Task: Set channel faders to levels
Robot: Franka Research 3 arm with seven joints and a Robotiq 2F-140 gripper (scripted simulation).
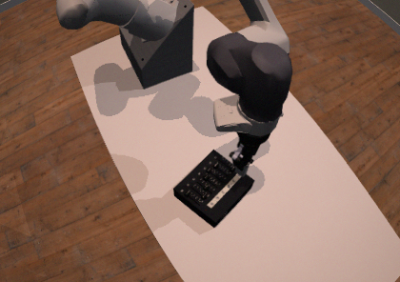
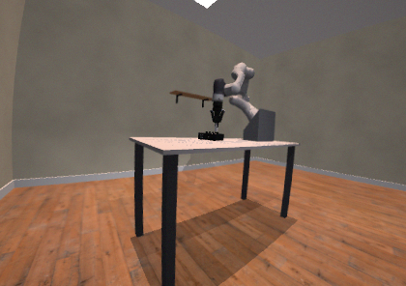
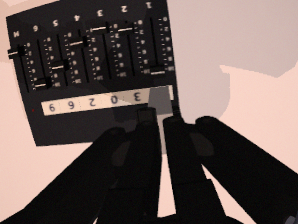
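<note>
My gripper is now 150 mm to the left of the master fader, 40 mm above it and 10 mm past it.
</note>
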